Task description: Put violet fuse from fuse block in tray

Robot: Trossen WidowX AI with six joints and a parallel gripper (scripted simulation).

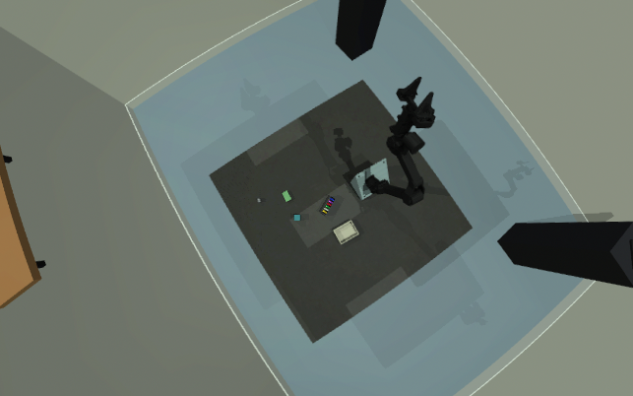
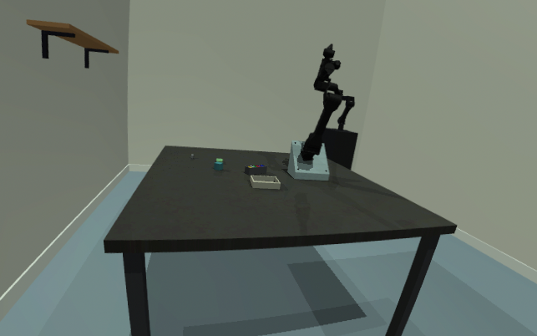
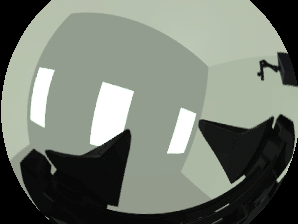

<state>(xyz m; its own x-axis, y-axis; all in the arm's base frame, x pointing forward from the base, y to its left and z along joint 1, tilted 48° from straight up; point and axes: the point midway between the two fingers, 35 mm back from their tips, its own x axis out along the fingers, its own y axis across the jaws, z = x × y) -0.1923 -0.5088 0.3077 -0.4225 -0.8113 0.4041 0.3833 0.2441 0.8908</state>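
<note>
My gripper tip is now 730 mm above the violet fuse, 380 mm short of it and 70 mm to the right of it. Round my gripper tip: cream tray (750 mm below, 420 mm ahead, 280 mm to the left); then teal cube (740 mm below, 610 mm ahead, 30 mm to the left); then green flat block (750 mm below, 580 mm ahead, 130 mm to the right).
</note>
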